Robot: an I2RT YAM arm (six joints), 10 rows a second.
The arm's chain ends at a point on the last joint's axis. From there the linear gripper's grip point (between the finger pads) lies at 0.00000 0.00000 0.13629 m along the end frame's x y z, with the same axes.
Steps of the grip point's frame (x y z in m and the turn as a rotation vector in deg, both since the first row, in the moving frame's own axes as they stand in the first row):
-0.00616, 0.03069, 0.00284, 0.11, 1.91, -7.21
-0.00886, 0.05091, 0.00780, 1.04, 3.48, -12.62
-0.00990, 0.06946, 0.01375, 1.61, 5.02, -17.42
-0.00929, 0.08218, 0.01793, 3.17, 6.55, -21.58
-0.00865, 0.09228, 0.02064, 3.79, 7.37, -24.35
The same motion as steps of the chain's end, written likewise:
-0.01067, 0.03124, 0.00292, 0.11, 1.91, -7.21
-0.01679, 0.05427, 0.00807, 1.04, 3.48, -12.62
-0.02106, 0.07503, 0.01432, 1.61, 5.02, -17.42
-0.02306, 0.09242, 0.01901, 3.17, 6.55, -21.58
-0.02371, 0.10466, 0.02204, 3.79, 7.37, -24.35

